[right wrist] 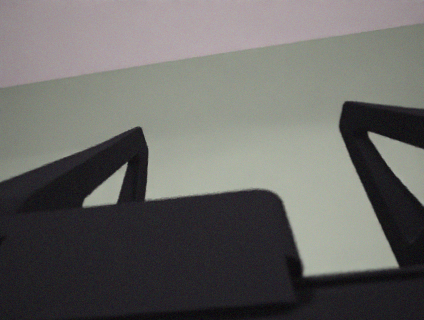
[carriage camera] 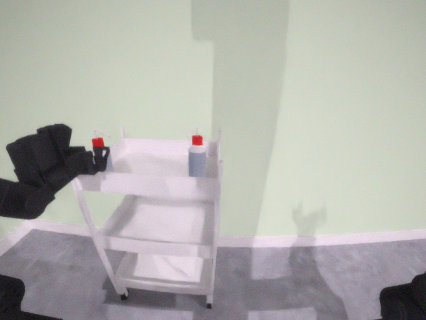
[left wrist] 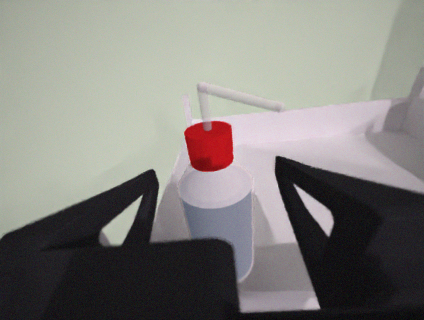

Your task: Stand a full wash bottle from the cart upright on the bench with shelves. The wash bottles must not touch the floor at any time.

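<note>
A wash bottle with a red cap and blue-grey liquid (carriage camera: 98, 142) (left wrist: 220, 215) stands upright at the left end of the white cart's top tray (carriage camera: 150, 184) (left wrist: 305, 117). A second such wash bottle (carriage camera: 197, 161) stands upright at the tray's right end. My left gripper (carriage camera: 102, 159) (left wrist: 214, 170) is open in front of the left bottle; in the left wrist view the bottle's shoulder shows between and beyond the fingertips, and its lower part is partly hidden by the gripper. My right gripper (right wrist: 241, 126) is open, with wall behind it. The bench with shelves does not show.
The cart has two lower shelves and stands on casters on the grey floor (carriage camera: 280, 280), near the pale green wall (carriage camera: 350, 125). The tray has raised rims and upright corner posts. Dark robot parts show at both lower corners of the carriage view.
</note>
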